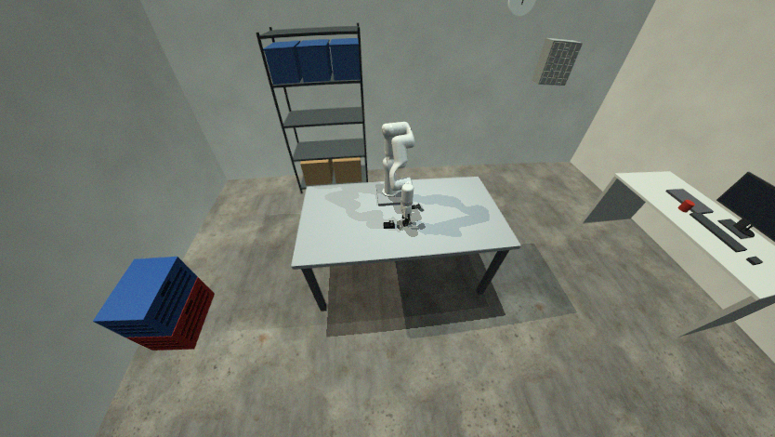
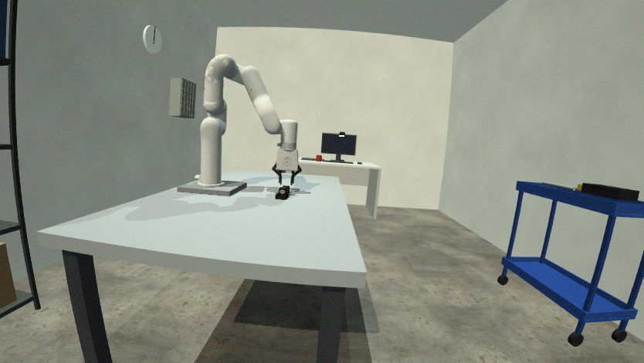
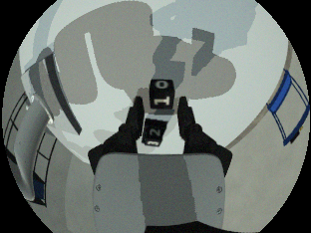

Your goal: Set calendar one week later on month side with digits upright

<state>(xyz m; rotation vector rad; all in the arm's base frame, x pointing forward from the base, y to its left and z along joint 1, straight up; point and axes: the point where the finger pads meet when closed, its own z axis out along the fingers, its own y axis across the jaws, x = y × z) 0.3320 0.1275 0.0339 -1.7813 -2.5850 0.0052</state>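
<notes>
My hand is 4 cm above the cube.
</notes>
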